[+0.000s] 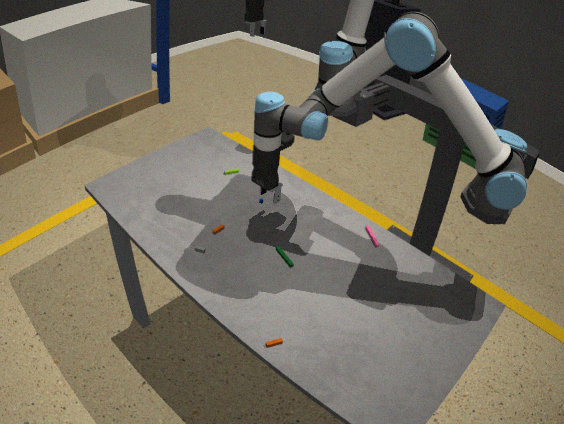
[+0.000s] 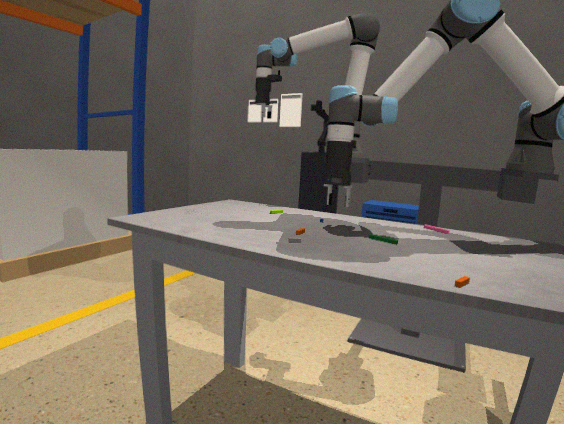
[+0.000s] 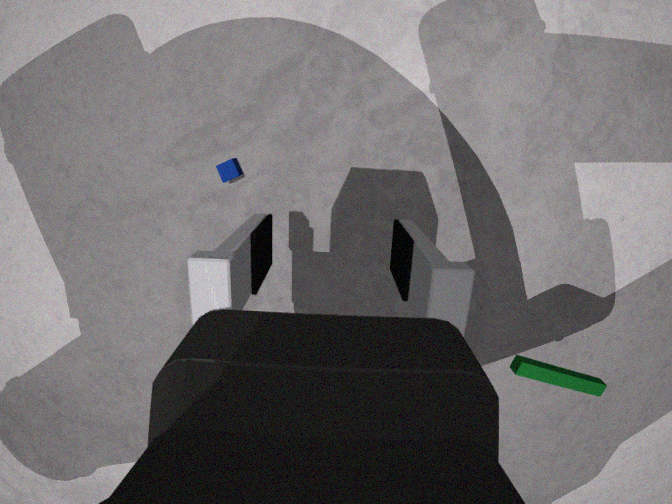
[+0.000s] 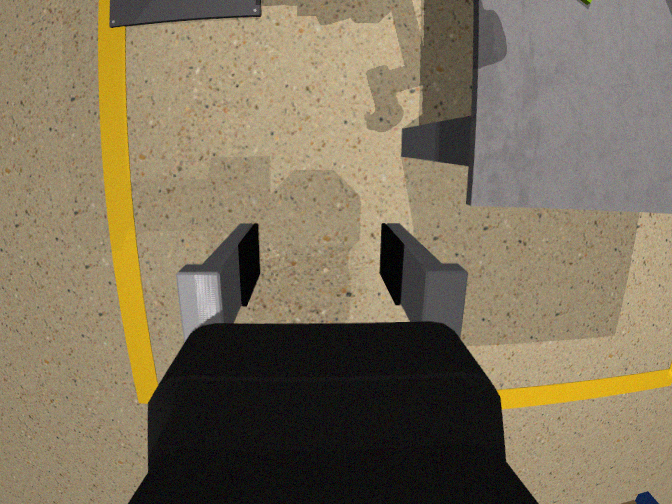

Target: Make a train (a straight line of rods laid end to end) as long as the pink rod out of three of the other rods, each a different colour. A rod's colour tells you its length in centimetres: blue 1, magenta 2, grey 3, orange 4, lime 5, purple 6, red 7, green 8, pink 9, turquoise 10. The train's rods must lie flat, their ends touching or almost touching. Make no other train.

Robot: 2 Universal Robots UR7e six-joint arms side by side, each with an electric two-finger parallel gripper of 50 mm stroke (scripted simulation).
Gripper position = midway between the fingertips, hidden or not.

Observation:
In view: the left gripper (image 1: 269, 197), the right gripper (image 4: 320, 249) and a green rod (image 3: 522, 366).
The left gripper also shows in image 3 (image 3: 332, 242). Image 4 misses the green rod: it is out of frame.

